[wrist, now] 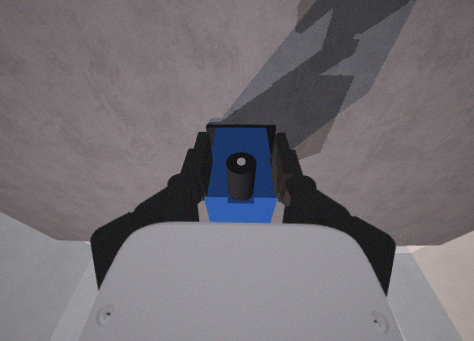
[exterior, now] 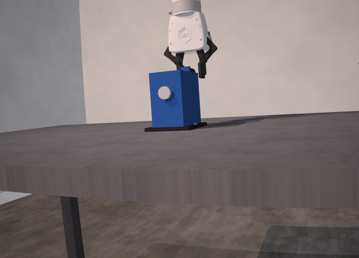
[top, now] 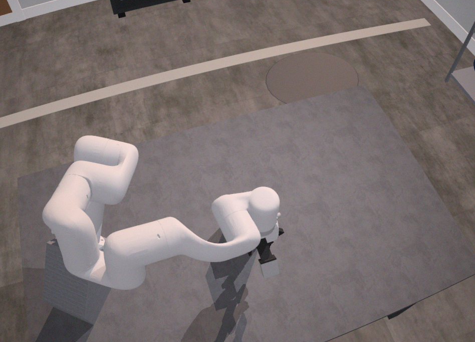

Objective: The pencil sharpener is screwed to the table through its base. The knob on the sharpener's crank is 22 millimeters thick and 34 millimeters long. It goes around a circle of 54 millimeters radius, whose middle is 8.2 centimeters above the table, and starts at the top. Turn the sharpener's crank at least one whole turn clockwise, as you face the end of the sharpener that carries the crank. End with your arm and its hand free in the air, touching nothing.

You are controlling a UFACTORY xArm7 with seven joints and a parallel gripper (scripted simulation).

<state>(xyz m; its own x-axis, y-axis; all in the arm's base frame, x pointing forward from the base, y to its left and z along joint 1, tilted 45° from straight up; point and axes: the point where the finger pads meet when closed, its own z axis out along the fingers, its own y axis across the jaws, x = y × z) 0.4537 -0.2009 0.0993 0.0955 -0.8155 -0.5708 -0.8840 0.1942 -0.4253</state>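
Right now my hand is 2 cm to the right of the dark crank knob.
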